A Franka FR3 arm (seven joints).
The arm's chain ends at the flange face. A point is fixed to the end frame.
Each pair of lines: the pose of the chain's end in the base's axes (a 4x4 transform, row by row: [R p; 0 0 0 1], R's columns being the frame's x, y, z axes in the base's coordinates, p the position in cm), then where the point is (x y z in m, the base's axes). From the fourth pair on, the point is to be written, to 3 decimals.
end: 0.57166 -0.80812 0.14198 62.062; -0.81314 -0.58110 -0.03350 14.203; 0.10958 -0.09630 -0.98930 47.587; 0 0 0 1
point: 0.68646 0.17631 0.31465
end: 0.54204 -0.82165 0.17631 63.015; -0.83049 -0.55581 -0.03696 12.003; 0.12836 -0.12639 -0.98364 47.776; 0 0 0 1
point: 0.70276 0.15241 0.31907
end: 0.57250 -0.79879 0.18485 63.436; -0.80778 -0.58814 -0.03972 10.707; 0.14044 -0.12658 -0.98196 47.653; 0 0 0 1
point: 0.70685 0.14067 0.31804
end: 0.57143 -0.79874 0.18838 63.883; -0.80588 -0.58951 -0.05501 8.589; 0.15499 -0.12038 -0.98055 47.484; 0 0 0 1
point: 0.712 0.117 0.316
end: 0.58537 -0.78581 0.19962 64.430; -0.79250 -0.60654 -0.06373 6.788; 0.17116 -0.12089 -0.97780 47.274; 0 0 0 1
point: 0.718 0.098 0.314
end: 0.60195 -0.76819 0.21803 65.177; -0.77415 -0.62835 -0.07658 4.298; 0.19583 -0.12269 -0.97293 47.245; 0 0 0 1
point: 0.728 0.072 0.315
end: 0.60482 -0.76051 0.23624 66.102; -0.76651 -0.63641 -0.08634 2.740; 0.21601 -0.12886 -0.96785 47.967; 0 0 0 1
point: 0.740 0.056 0.323
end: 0.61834 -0.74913 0.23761 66.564; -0.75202 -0.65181 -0.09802 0.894; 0.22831 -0.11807 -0.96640 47.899; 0 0 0 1
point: 0.744 0.036 0.322
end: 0.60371 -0.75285 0.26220 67.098; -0.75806 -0.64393 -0.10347 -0.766; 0.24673 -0.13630 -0.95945 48.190; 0 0 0 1
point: 0.754 0.018 0.327
